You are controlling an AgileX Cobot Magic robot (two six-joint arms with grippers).
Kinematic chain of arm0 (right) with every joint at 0, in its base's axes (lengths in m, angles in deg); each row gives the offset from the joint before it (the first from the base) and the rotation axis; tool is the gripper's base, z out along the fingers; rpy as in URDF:
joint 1: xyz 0 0 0.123 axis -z
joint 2: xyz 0 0 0 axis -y
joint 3: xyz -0.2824 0 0.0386 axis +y
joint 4: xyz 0.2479 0 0.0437 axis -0.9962 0 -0.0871
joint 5: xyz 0 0 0 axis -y
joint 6: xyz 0.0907 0 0.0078 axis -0.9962 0 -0.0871
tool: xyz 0 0 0 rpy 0 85 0
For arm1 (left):
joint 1: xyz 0 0 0.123 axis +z
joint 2: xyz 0 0 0 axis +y
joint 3: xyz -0.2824 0 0.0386 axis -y
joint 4: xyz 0.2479 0 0.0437 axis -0.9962 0 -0.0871
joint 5: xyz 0 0 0 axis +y
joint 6: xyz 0.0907 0 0.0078 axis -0.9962 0 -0.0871
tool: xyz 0 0 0 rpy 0 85 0
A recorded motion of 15 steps. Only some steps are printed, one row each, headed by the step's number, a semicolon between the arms.
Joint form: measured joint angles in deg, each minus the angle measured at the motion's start. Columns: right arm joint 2, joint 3, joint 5, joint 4, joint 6, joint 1; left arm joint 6, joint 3, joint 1, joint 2, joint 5, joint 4.
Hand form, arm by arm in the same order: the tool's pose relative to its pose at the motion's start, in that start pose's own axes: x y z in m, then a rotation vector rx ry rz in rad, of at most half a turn. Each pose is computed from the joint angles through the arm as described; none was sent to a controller.
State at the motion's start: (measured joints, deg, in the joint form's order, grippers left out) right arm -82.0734 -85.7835 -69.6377 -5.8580 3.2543 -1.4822; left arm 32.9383 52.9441 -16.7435 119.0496 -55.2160 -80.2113
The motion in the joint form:
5: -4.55 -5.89 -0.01 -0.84 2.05 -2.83; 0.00 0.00 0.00 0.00 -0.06 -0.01
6: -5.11 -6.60 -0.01 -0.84 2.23 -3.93; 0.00 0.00 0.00 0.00 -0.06 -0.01
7: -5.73 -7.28 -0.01 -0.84 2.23 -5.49; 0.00 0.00 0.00 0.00 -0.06 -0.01
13: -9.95 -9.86 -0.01 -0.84 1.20 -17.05; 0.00 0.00 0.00 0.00 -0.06 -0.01
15: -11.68 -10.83 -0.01 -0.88 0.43 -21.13; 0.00 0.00 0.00 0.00 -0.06 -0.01
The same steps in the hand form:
5: -0.0226 0.0155 0.0071 -0.0376 -0.0206 -0.0757; -0.0001 -0.0001 0.0000 0.0007 -0.0008 0.0001
6: -0.0249 0.0215 0.0083 -0.0472 -0.0219 -0.0956; -0.0001 -0.0001 0.0000 0.0007 -0.0008 0.0001
7: -0.0269 0.0301 0.0101 -0.0608 -0.0211 -0.1192; -0.0001 -0.0001 0.0000 0.0007 -0.0008 0.0001
13: -0.0273 0.0968 0.0287 -0.1593 0.0233 -0.2743; -0.0001 -0.0001 0.0000 0.0007 -0.0008 0.0001
15: -0.0244 0.1218 0.0354 -0.1927 0.0432 -0.3223; -0.0001 -0.0001 0.0000 0.0007 -0.0008 0.0001

